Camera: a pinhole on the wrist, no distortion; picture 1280 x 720 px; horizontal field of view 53.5 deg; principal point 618.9 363.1 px. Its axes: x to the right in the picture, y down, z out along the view. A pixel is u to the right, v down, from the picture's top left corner.
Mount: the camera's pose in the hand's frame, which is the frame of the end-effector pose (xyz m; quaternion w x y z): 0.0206 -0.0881 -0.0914 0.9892 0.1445 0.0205 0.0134
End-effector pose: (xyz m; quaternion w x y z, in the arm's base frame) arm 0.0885 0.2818 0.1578 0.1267 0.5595 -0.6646 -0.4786
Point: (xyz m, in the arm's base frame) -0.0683 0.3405 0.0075
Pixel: outside the picture
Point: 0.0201 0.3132 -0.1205
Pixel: 878 358
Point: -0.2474 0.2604 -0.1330
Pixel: outside the picture
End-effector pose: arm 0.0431 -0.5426 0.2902 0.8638 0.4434 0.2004 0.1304
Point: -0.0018 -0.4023 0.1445
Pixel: behind the camera
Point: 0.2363 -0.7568 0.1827
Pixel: 927 161
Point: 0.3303 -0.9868 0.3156
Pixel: 670 375
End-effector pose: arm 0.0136 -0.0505 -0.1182 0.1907 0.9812 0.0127 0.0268
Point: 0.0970 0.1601 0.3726
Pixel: behind the camera
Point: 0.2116 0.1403 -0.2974
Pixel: outside the picture
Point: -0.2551 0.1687 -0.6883
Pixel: outside the picture
